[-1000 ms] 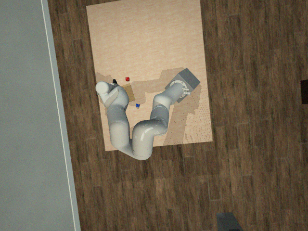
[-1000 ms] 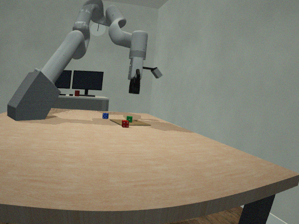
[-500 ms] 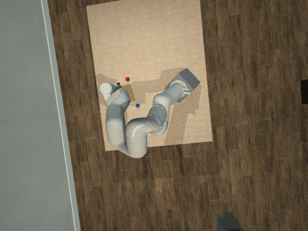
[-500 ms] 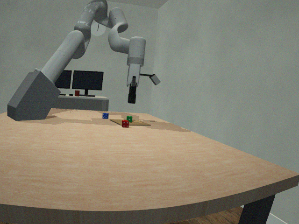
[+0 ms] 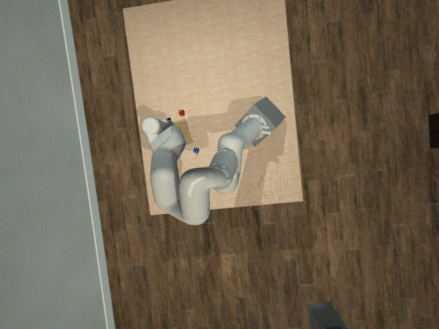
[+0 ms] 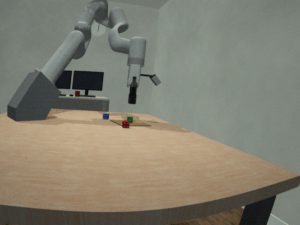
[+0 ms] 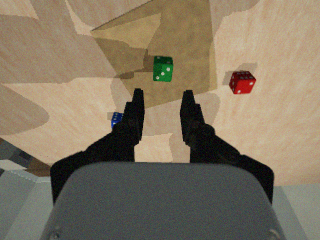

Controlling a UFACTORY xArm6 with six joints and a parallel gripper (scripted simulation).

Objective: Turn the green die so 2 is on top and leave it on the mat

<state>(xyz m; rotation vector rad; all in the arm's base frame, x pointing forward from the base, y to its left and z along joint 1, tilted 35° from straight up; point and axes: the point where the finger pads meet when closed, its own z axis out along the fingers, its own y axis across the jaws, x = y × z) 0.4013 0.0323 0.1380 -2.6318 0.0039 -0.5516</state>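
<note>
Right now my hand is 9 cm above the green die. Also, from my hand: tan mat: 11 cm below; blue die: 13 cm behind, 7 cm to the left, 9 cm below; red die: 1 cm behind, 12 cm to the right, 9 cm below.
</note>
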